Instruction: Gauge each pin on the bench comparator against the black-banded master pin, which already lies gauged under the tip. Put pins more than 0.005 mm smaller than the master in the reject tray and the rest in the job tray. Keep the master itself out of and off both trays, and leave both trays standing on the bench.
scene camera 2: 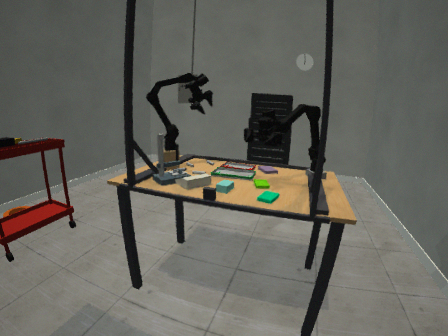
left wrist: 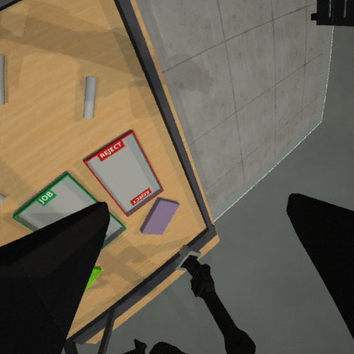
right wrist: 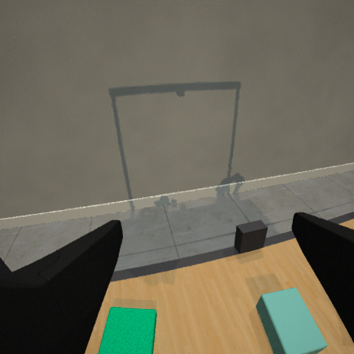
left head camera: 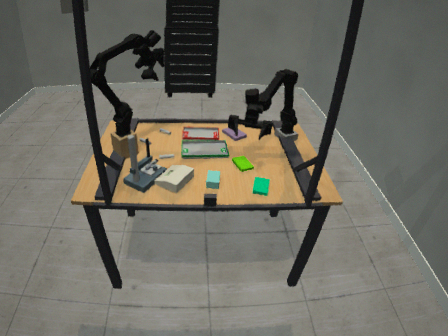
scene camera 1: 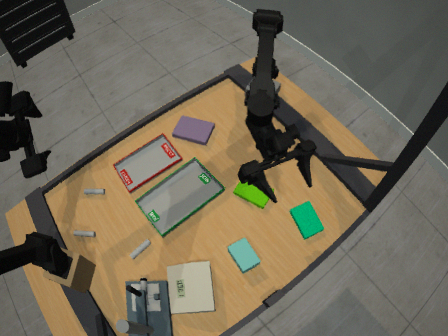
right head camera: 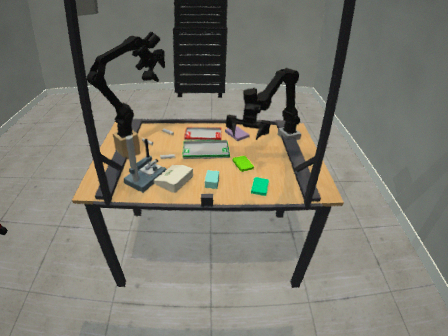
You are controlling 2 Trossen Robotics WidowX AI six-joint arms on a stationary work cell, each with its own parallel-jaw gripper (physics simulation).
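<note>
Three plain grey pins lie loose on the bench in scene camera 1: one left of the reject tray, one near the left edge, one below the job tray. Both trays stand empty on the bench. The comparator holds a small grey cylinder, apparently the master; its band is unclear. The readout box shows illegible digits. My left gripper is open, high above the bench's back left. My right gripper is open above the right side.
A purple block lies beside the reject tray. A lime block, a green block and a teal block lie on the right half. A wooden block is at the left arm's base. Dark frame posts rise at the bench sides.
</note>
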